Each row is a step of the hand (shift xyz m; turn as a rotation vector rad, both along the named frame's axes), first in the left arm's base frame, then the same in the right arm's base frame.
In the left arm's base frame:
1: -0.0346 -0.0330 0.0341 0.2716 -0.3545 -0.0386
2: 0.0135 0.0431 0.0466 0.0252 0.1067 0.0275
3: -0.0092 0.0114 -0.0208 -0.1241 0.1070 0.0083
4: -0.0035 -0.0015 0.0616 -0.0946 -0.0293 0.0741
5: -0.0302 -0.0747 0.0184 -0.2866 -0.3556 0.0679
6: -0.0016 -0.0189 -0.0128 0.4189 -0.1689 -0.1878
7: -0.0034 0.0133 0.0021 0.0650 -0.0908 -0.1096
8: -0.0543 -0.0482 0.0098 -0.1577 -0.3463 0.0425
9: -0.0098 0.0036 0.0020 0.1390 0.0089 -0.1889
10: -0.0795 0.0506 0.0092 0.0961 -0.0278 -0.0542
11: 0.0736 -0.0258 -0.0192 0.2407 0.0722 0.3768
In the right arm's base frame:
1: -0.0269 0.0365 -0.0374 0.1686 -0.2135 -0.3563
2: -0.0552 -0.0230 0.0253 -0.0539 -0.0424 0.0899
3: 0.0155 0.0089 0.0181 -0.0524 0.1062 0.1135
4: -0.0586 -0.0008 -0.0194 -0.0727 0.0923 -0.0387
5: 0.0005 0.0394 -0.0727 0.0051 0.3297 -0.3232
6: 0.0174 0.0053 -0.0139 0.2739 -0.3751 -0.1533
7: -0.0062 0.0013 0.0124 0.1376 -0.0430 -0.0609
8: -0.0016 0.0599 -0.0422 0.0410 0.2030 -0.3220
9: -0.0040 0.0090 0.0040 0.1928 -0.1248 0.0484
10: -0.0321 0.0704 0.0546 0.0703 -0.0869 -0.0215
11: 0.0339 -0.0675 -0.0274 -0.3523 -0.2752 -0.0726

